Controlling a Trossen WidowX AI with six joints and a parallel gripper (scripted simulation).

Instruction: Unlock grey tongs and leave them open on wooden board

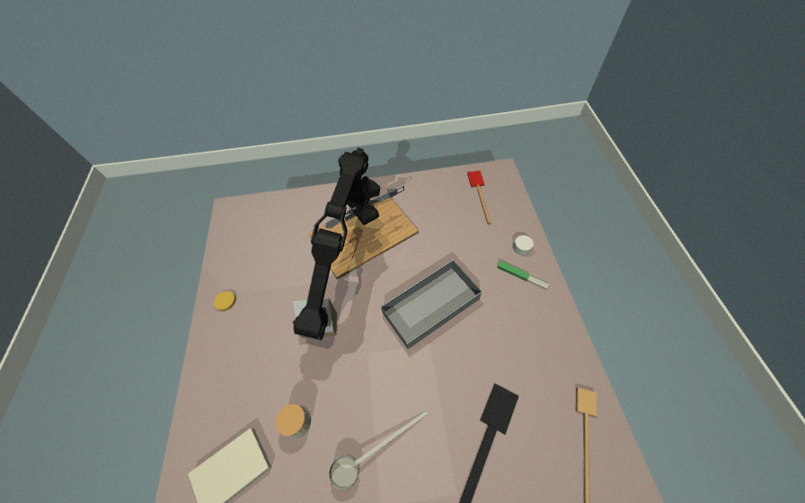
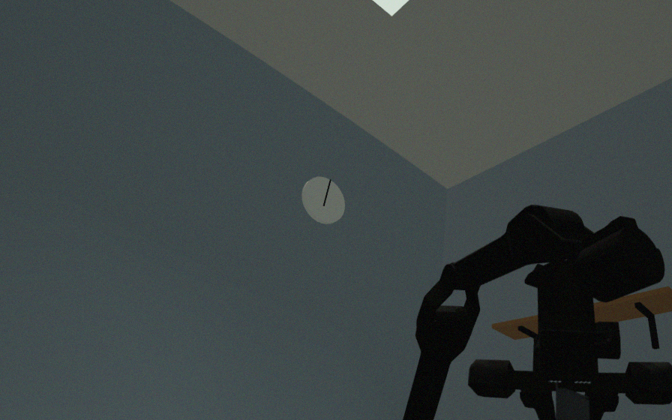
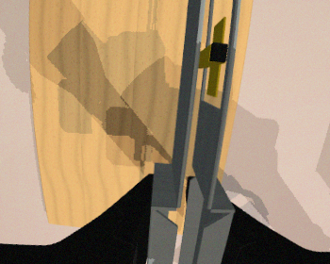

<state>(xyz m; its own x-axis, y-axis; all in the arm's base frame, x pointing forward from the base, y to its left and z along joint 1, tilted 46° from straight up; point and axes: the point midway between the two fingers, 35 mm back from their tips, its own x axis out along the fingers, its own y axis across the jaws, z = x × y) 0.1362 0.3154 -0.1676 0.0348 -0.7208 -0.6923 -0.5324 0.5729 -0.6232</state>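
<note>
Right now my gripper tip is 150 mm above the wooden board, 40 mm to the right of it and 10 mm past it. The rest, counted from my gripper tip: black lock piece: 50 mm ahead, 40 mm above, 30 mm to the left; grey roasting tin: 280 mm to the right, 230 mm ahead, 130 mm below; red spatula: 460 mm ahead, 220 mm to the left, 150 mm below.
</note>
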